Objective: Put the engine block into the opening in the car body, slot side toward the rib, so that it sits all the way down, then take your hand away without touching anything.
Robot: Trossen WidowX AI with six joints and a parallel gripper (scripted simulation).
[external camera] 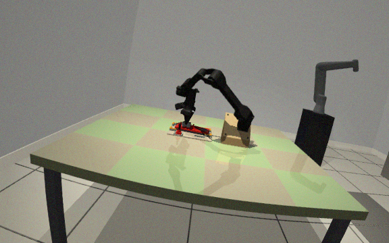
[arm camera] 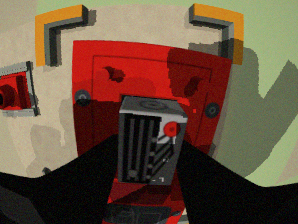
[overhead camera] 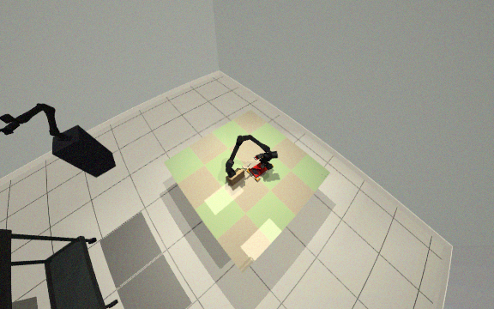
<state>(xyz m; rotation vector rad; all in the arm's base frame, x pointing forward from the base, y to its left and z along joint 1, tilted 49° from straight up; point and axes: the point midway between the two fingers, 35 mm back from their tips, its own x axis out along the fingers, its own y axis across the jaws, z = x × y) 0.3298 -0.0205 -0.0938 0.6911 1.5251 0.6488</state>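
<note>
The grey engine block lies 1 cm below my gripper tip.
</note>
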